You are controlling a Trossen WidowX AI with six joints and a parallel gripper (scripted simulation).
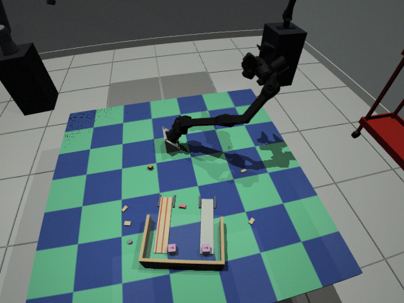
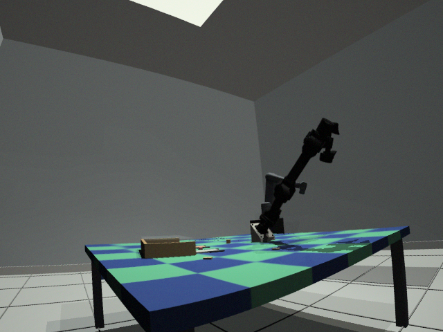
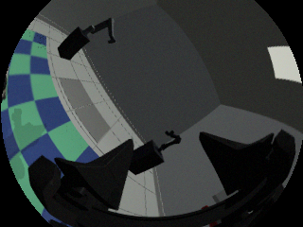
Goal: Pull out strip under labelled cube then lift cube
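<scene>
Right now the red block is 49 cm ahead of my gripper tip, 49 cm to the right of it and 44 cm below it. From my gripper tip the other things lie so: grey disc (59 cm ahead, 74 cm to the right, 44 cm below).
</scene>
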